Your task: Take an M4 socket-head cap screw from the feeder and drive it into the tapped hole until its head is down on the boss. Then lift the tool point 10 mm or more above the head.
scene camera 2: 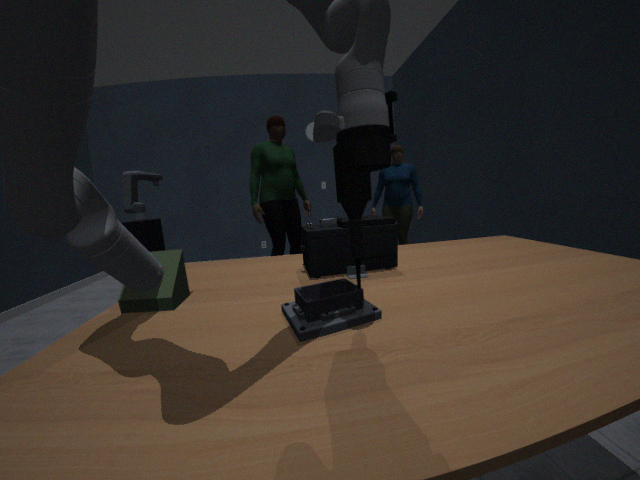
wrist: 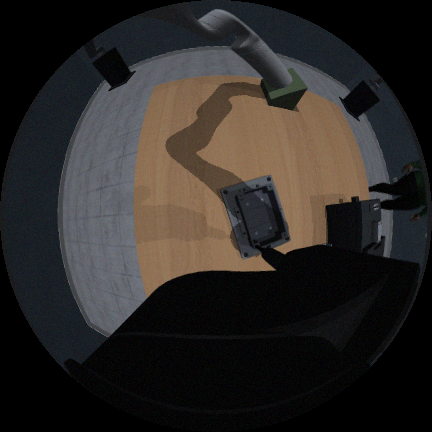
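Note:
The black powered screwdriver [scene camera 2: 359,285] [wrist: 258,247] points straight down in the scene view. Its thin bit ends at the near right corner of the dark open box-shaped housing [scene camera 2: 328,299] [wrist: 257,220]. Whether the tip touches a boss or stands just above it cannot be told. The housing sits on a grey baseplate [scene camera 2: 330,327] [wrist: 230,204] with holes at its corners. No screw can be made out at the tip, and the tapped hole under it is hidden. The black feeder [scene camera 2: 325,251] [wrist: 344,226] stands behind the housing in the scene view.
A small grey bracket [scene camera 2: 356,274] stands at the feeder's front. A green block [scene camera 2: 178,281] [wrist: 286,95] under a grey arm base stands at the left of the wooden table [scene camera 2: 491,330] [wrist: 260,135]. Two people, in green [scene camera 2: 276,170] and blue [scene camera 2: 398,178], stand beyond the table.

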